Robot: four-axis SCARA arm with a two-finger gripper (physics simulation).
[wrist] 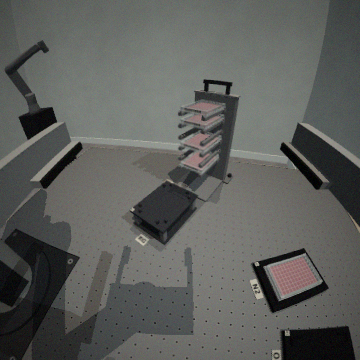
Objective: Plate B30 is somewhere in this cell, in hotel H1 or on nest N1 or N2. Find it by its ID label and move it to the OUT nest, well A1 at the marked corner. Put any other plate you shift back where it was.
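Frame: origin at the arm's base, x right, y ahead, z up, level; centimetres.
Seen in the pictures: gripper, between the fingertips: (pixel 180 130); arm's base, origin of its link: (pixel 12 286).
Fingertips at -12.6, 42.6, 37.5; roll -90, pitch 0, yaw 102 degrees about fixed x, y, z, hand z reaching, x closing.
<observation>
Offsets run from my fingertips to a thing's top centre, as dx, dy, dz. "*": to the spot under its first point.
My gripper (pixel 180 130) is open and empty, with one finger at each side of the wrist view. The grey hotel (pixel 231 135) stands beyond the fingers, slightly right of centre, and holds several pink plates {-39.5, -1.7, -17.7} (pixel 201 140) one above another. No plate ID label is readable. Nest N2 {-7.8, +25.7, -34.6} (pixel 274 303), at the lower right, is black and carries a pink plate {-7.8, +25.7, -33.6} (pixel 293 276). Another black nest {* +7.8, +30.1, -35.0} (pixel 320 345) is cut off by the bottom right edge; its label shows an "O", and no plate shows on its visible part. A nest labelled N1 does not show.
A raised black stand (pixel 166 205) with a small label {* -12.0, -13.0, -36.2} (pixel 142 240) stands in front of the hotel. A dark base plate {* +2.3, -33.0, -36.3} (pixel 55 265) lies at the lower left. A dark jointed arm (pixel 22 75) on a black block stands at the upper left. A wall (pixel 125 65) rises behind.
</observation>
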